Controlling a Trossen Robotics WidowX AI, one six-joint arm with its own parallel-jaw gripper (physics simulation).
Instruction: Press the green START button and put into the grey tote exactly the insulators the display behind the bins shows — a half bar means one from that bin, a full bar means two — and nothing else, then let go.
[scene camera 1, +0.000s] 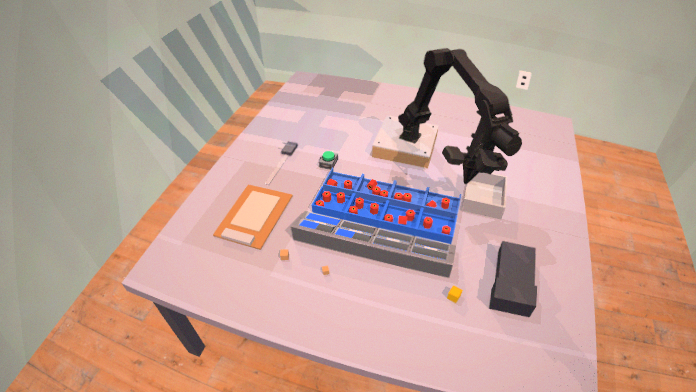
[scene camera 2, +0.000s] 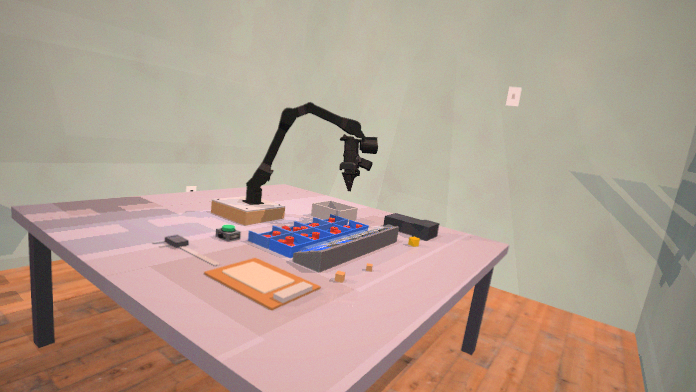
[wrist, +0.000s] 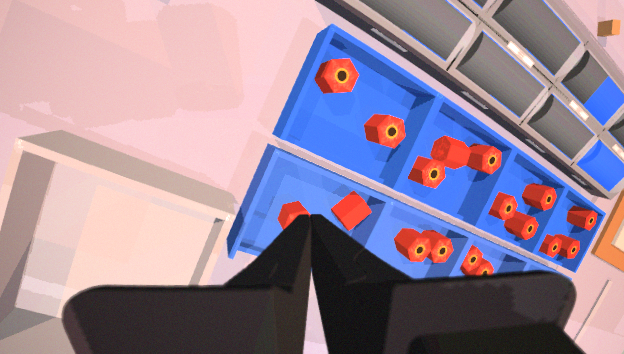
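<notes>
My gripper (scene camera 1: 467, 180) (scene camera 2: 349, 189) (wrist: 309, 225) is shut and empty, raised near the grey tote (scene camera 1: 482, 206) (scene camera 2: 332, 213) (wrist: 140, 172). No insulator shows in the visible part of the tote. The blue bins (scene camera 1: 367, 218) (scene camera 2: 280, 248) (wrist: 340, 120) hold red insulators in two rows of compartments; a red insulator (wrist: 293, 214) is partly hidden by the fingertips. On the display (scene camera 1: 372, 250) (scene camera 2: 345, 252), the leftmost column in scene camera 1 has a full blue bar at the back and a half bar in front; the second column has a front half bar. The green button (scene camera 1: 328, 156) (scene camera 2: 228, 228) stands left of the arm base.
A dark block (scene camera 1: 515, 277) (scene camera 2: 411, 226) stands right of the display. A yellow cube (scene camera 1: 454, 294) (scene camera 2: 414, 242) and two small orange cubes (scene camera 1: 284, 254) (scene camera 1: 325, 270) lie in front of it. An orange clipboard (scene camera 1: 280, 215) (scene camera 2: 220, 275) lies left of the bins.
</notes>
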